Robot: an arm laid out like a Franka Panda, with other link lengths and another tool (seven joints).
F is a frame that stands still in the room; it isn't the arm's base.
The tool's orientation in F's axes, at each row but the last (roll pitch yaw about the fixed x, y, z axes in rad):
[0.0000, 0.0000, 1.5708]
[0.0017, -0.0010, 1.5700]
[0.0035, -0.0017, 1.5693]
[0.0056, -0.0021, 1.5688]
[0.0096, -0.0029, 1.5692]
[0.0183, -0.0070, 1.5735]
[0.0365, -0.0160, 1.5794]
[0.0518, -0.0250, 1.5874]
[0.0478, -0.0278, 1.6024]
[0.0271, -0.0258, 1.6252]
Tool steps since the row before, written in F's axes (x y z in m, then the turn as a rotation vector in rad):
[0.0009, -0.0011, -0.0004, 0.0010, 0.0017, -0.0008]
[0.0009, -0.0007, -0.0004, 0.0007, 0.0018, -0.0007]
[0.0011, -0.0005, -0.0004, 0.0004, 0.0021, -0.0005]
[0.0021, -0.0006, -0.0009, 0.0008, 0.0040, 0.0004]
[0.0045, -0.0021, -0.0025, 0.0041, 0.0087, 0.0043]
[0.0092, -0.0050, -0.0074, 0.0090, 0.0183, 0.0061]
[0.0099, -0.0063, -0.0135, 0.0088, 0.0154, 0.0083]
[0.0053, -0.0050, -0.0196, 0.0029, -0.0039, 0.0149]
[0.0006, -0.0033, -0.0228, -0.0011, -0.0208, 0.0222]
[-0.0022, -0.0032, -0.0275, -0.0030, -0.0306, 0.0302]
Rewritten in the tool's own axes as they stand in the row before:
[-0.0011, -0.0009, -0.0004, 0.0017, -0.0010, -0.0008]
[-0.0007, -0.0009, -0.0004, 0.0018, -0.0007, -0.0007]
[-0.0005, -0.0011, -0.0004, 0.0021, -0.0004, -0.0005]
[-0.0006, -0.0021, -0.0009, 0.0040, -0.0008, 0.0004]
[-0.0021, -0.0045, -0.0025, 0.0087, -0.0040, 0.0043]
[-0.0051, -0.0093, -0.0072, 0.0183, -0.0089, 0.0061]
[-0.0066, -0.0103, -0.0130, 0.0155, -0.0086, 0.0084]
[-0.0056, -0.0062, -0.0192, -0.0036, -0.0021, 0.0151]
[-0.0039, -0.0016, -0.0226, -0.0201, 0.0028, 0.0227]
[-0.0038, 0.0016, -0.0275, -0.0296, 0.0055, 0.0308]

